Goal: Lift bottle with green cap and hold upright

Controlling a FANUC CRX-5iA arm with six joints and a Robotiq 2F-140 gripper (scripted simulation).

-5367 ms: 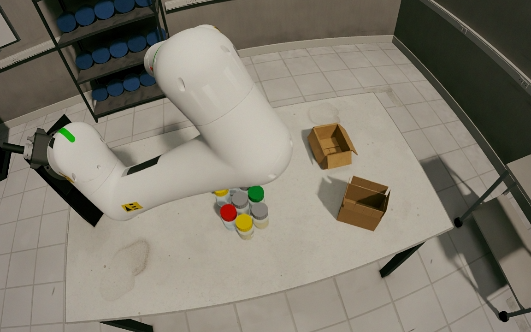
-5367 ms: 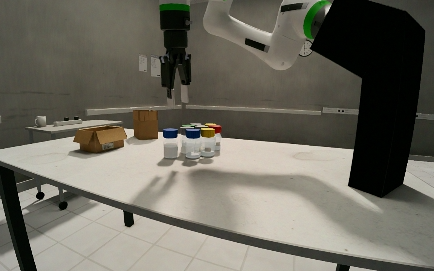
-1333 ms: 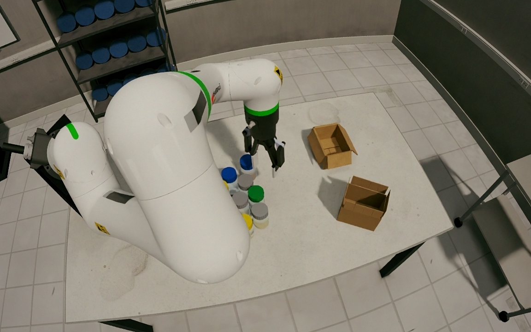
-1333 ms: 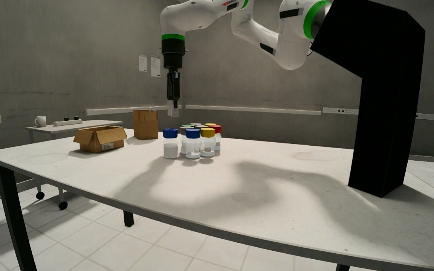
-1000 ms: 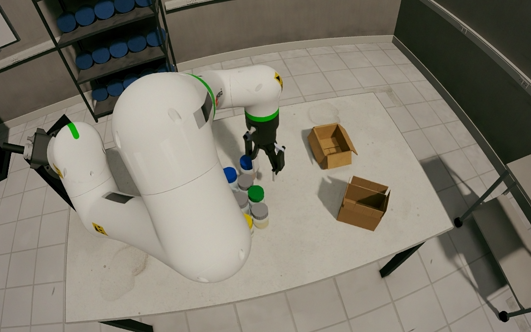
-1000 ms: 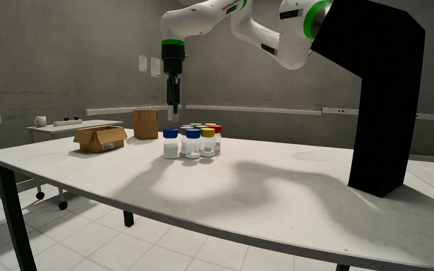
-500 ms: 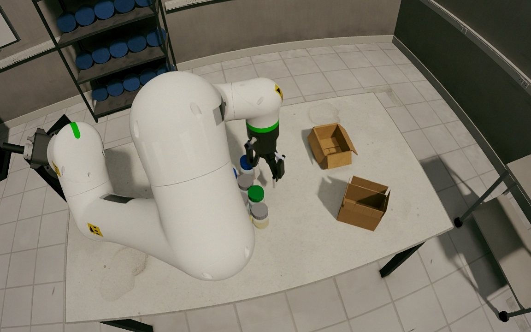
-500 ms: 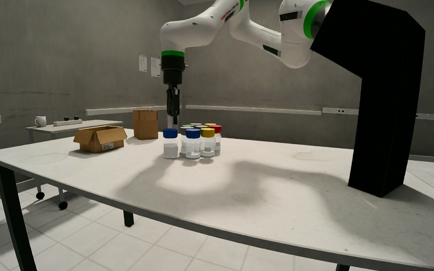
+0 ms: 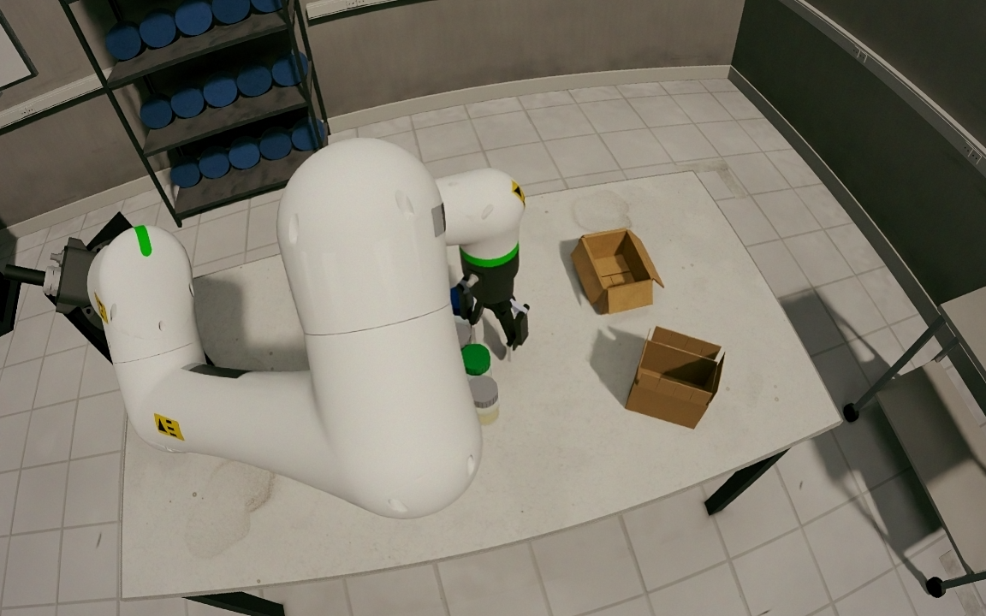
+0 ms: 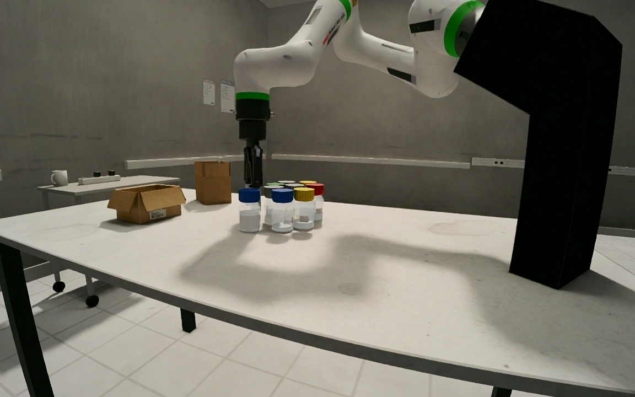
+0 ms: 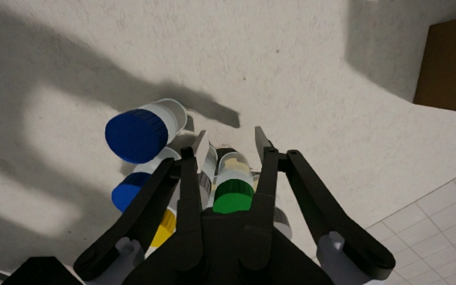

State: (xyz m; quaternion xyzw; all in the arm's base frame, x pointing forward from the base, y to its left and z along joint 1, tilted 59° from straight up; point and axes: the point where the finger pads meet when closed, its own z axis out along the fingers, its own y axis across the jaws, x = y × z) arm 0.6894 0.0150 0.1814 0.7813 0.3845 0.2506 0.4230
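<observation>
Right now my hand is 6 cm past the green-capped bottle, 4 cm to the left of it and 2 cm above it. Round my hand: red-capped bottle 17 cm behind, 6 cm to the right, 2 cm below; blue-capped bottle 11 cm behind, 7 cm to the left, 2 cm below; yellow-capped bottle 16 cm behind, 4 cm to the left, 2 cm below.
</observation>
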